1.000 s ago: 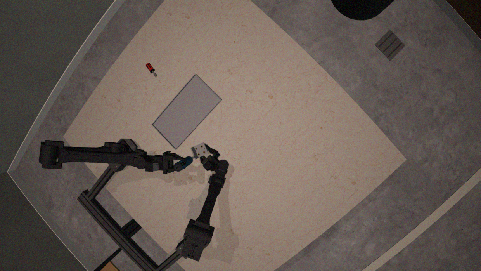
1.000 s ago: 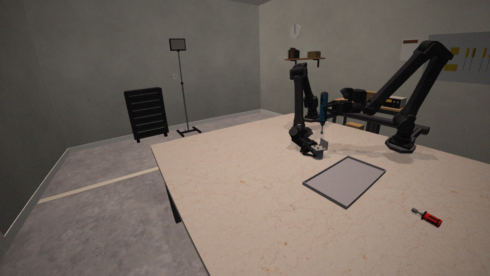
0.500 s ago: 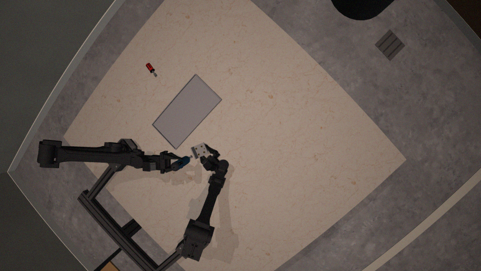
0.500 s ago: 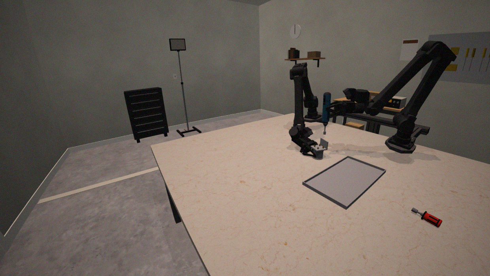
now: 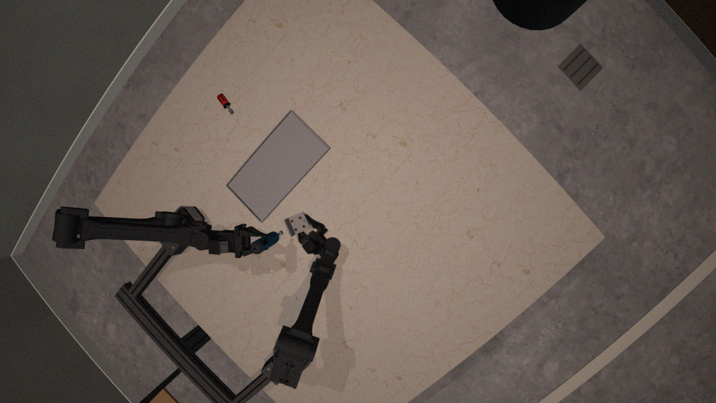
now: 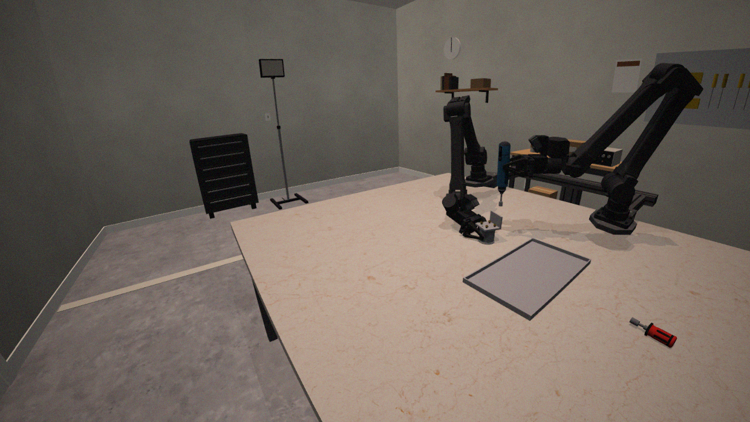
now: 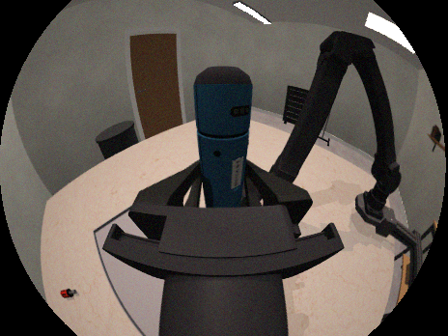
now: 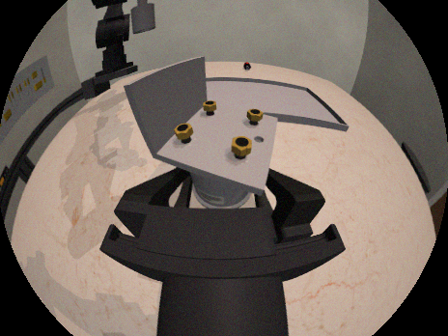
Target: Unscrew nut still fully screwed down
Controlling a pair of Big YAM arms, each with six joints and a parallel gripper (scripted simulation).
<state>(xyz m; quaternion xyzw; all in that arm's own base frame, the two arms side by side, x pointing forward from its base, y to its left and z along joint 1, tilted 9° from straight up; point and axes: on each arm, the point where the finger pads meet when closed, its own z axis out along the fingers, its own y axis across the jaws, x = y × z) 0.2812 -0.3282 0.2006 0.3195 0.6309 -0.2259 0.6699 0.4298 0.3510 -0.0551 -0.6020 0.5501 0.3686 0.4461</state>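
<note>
Now: right hand 1 cm below the joint module. The rest, counted from my right hand: flat grey tray (5 cm ahead, 24 cm to the left, 2 cm below); then red-handled screwdriver (5 cm ahead, 58 cm to the left, 1 cm below); then grey bracket (5 cm above).
</note>
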